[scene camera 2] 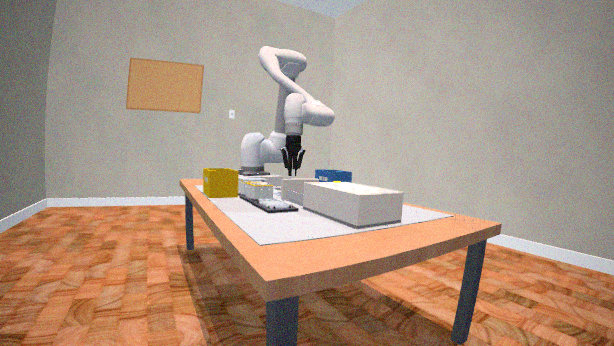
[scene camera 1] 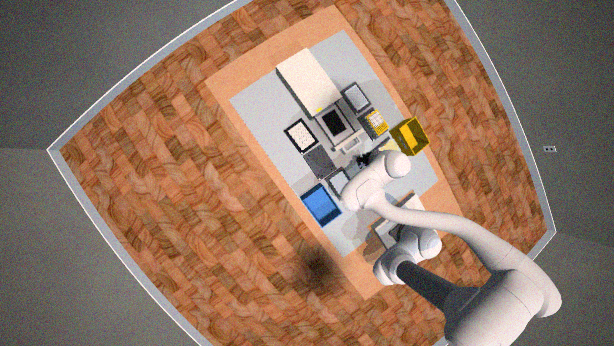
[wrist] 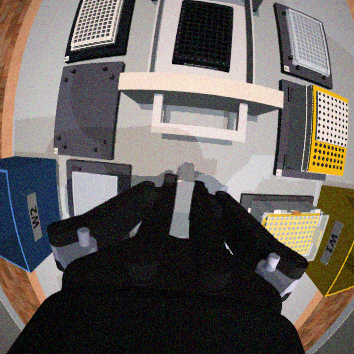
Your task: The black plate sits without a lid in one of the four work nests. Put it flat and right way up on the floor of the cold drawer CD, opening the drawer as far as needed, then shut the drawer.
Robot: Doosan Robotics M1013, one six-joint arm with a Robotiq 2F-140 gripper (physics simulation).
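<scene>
The black plate lies flat and without a lid on the drawer's pale floor; its well grid faces up. The drawer stands open from the white cabinet. Its front panel and bar handle face the arm's base. No CD label is readable. My gripper is shut and empty, pointing down. In the wrist view its fingertips are apart from the handle, on the side away from the cabinet. Their exact height is hard to tell.
A dark empty nest and a white plate are left of the drawer. A clear plate and yellow-edged box are right. Blue bin W2 and yellow bin W1 flank the gripper.
</scene>
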